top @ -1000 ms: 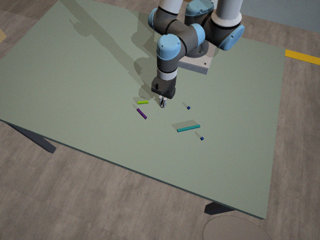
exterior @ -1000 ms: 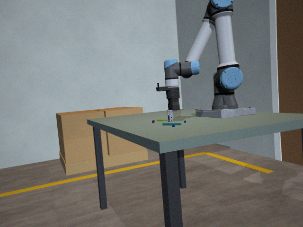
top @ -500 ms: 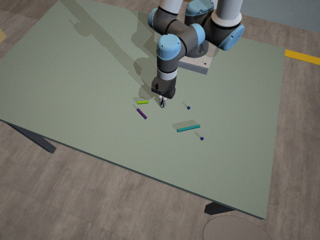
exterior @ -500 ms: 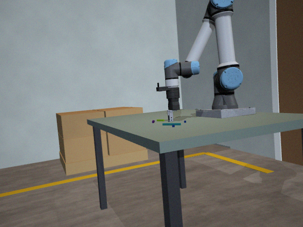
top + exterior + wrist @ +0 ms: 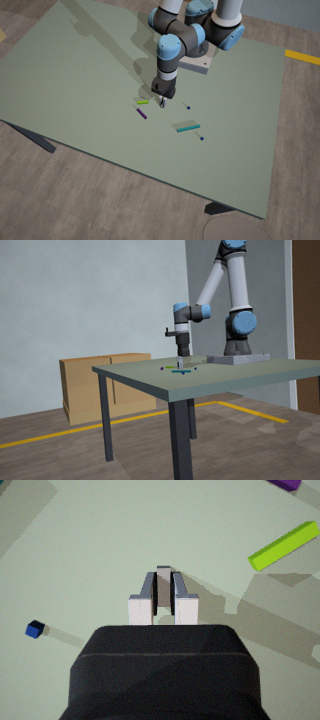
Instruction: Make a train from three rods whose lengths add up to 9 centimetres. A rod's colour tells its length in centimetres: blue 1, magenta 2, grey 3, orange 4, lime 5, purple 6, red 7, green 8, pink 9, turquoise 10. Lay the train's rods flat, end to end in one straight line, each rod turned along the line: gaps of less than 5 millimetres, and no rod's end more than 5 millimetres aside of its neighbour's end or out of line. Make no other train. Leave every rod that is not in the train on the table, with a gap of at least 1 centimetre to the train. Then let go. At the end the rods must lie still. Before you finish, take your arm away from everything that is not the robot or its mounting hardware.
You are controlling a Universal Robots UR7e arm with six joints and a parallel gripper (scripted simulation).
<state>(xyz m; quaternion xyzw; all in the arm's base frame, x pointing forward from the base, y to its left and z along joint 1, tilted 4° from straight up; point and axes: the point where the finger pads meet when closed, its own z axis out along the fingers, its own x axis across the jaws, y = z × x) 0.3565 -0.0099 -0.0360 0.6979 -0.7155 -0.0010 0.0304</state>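
Right now my hand is 15 cm to the right of the turquoise rod, 6 cm short of it and 1 cm above it. Also, from my hand: lime rod: 9 cm to the right, 3 cm ahead, 1 cm below; then purple rod: 8 cm ahead, 7 cm to the right, 1 cm below; then grey rod: 1 cm below.
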